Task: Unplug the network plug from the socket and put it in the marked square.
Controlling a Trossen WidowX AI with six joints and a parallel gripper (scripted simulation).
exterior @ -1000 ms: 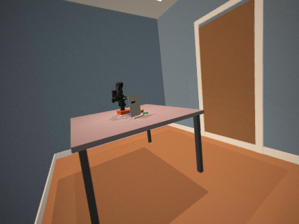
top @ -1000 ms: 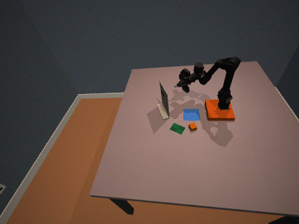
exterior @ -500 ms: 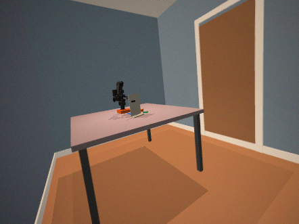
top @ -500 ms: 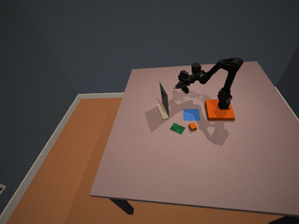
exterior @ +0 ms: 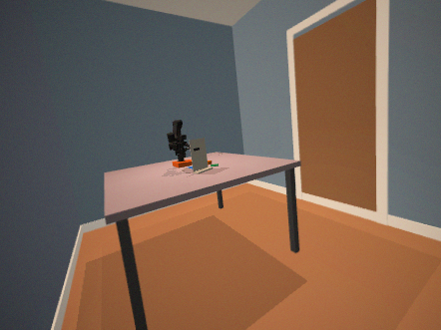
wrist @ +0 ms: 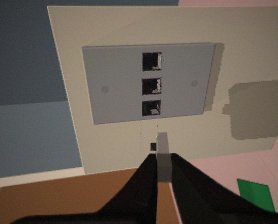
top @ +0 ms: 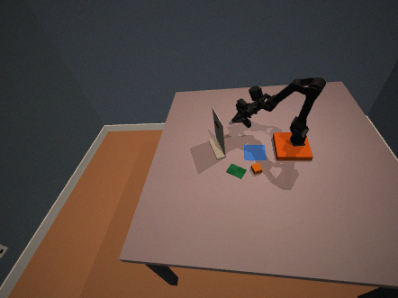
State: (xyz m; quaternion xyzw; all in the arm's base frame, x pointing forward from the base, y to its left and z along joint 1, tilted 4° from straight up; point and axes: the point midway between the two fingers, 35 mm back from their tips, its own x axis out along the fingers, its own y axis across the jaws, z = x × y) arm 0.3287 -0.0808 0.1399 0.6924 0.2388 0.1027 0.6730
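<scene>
The blue marked square lies 120 mm behind my gripper tip, 80 mm to the left of it and 180 mm below it. From my gripper tip the other things lie so: grey network plug (10 mm ahead); then upright panel (90 mm ahead, 10 mm to the left, 70 mm below); then flat green patch (200 mm to the left, 180 mm below).
</scene>
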